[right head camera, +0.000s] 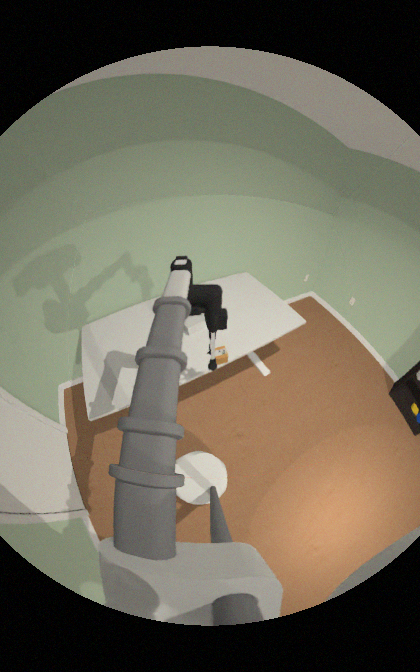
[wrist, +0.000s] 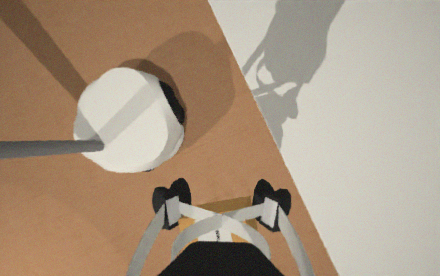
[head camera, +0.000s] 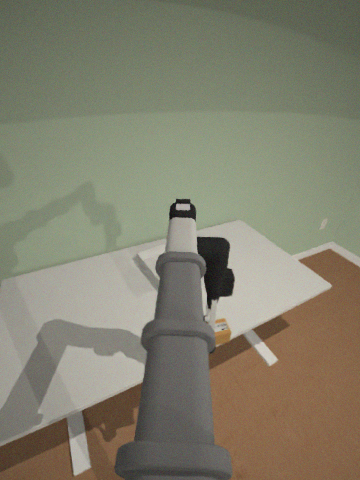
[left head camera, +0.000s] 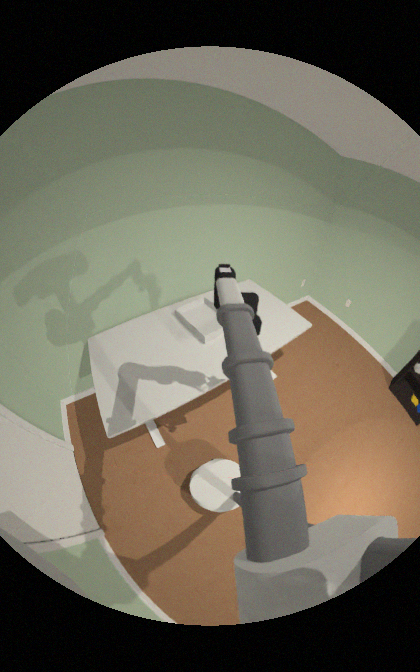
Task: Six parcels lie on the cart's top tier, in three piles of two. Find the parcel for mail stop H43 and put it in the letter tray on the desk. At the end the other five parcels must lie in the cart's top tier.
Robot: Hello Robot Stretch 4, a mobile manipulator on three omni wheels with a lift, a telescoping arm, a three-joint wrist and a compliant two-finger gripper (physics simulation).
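Places are measured from the robot's base along level axes (x ahead, y left, z up), in centimetres.
Pixels of known places: gripper, fingertip midpoint: (wrist: 220, 194).
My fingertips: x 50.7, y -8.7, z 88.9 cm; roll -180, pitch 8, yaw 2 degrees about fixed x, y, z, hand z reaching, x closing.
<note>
Ahead of a thing's pixels: the offset from my fingertips to its top centre. Level surfaces: height alone.
My gripper (right head camera: 212, 359) (wrist: 220, 194) is shut on an orange-brown parcel {dx +1.0, dy -3.0, dz +5.9 cm} (head camera: 221, 334) (right head camera: 222, 356) (wrist: 242, 203) with a white label, too small to read here. In the head view, the parcel shows against the front edge of the white desk {dz -19.6 cm} (head camera: 270, 280) (left head camera: 280, 327) (right head camera: 270, 315) (wrist: 375, 175); in the wrist view it shows against the floor beside that edge. The pale letter tray {dx +52.7, dy +12.9, dz -13.3 cm} (head camera: 152, 255) (left head camera: 190, 327) (right head camera: 195, 324) is on the desk near its back edge, partly hidden by my arm. The cart and the other five parcels do not show.
A round white-topped object (left head camera: 212, 485) (right head camera: 202, 477) (wrist: 125, 120) is low in front of the desk. A dark open case (left head camera: 405, 387) (right head camera: 405, 400) with coloured items stands at the far right. A green wall runs behind the desk. My arm's shadow lies across the desk's left part.
</note>
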